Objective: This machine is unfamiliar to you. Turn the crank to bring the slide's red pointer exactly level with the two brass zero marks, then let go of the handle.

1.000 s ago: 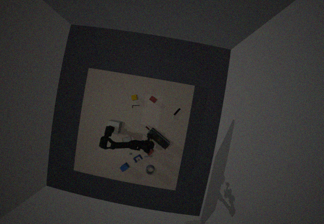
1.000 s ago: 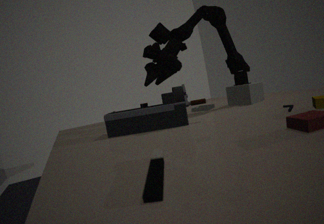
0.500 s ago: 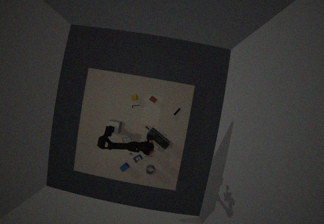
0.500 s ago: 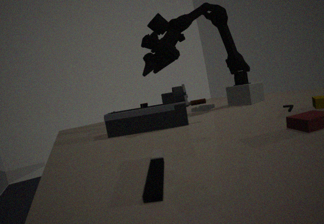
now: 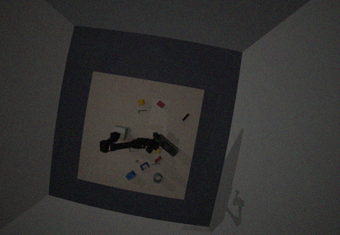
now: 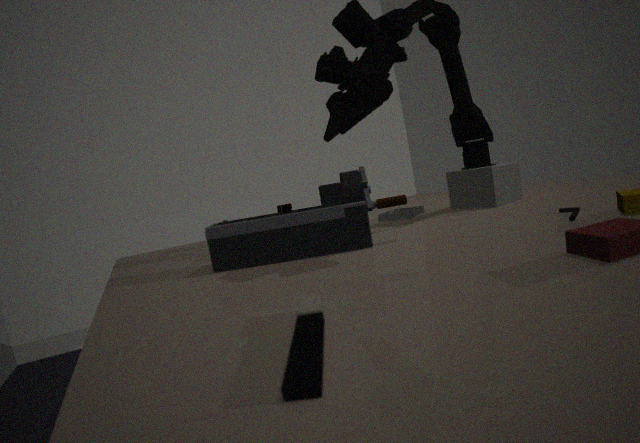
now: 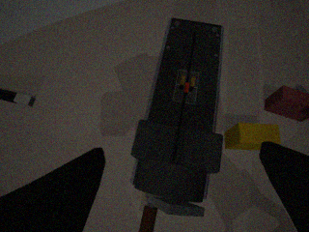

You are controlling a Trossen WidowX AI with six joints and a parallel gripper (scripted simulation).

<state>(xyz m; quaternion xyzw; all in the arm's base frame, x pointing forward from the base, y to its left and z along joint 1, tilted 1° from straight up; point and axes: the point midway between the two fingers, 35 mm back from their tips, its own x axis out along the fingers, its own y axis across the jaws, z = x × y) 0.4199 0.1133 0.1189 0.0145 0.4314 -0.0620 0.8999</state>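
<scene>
Right now the brown crank handle is 70 mm behind my gripper tip, 40 mm to the left of it and 120 mm below it. Round my gripper tip: red pointer 90 mm ahead, 30 mm to the right, 110 mm below; grey plate 250 mm behind, 210 mm to the right, 180 mm below; blue piece 160 mm behind, 520 mm to the right, 170 mm below.
</scene>
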